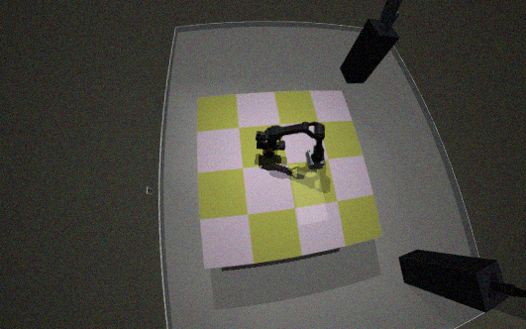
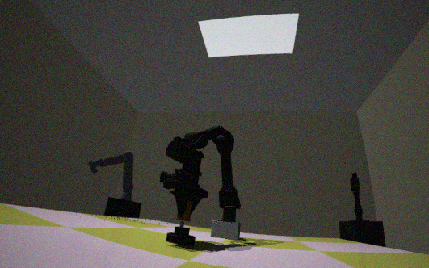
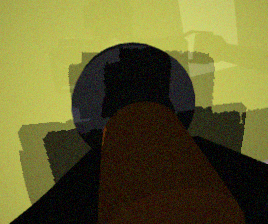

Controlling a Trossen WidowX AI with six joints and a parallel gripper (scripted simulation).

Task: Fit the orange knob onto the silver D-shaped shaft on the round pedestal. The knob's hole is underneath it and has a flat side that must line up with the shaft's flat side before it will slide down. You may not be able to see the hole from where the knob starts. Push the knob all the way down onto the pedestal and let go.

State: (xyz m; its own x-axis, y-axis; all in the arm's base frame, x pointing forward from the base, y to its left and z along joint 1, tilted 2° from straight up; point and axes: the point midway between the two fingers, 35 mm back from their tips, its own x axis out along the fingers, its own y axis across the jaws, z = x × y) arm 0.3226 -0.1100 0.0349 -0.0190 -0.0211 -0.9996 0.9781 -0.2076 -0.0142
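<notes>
Right now my gripper tip is 40 mm above the round dark pedestal. The rest, counted from my gripper tip: orange knob 30 mm above.
</notes>
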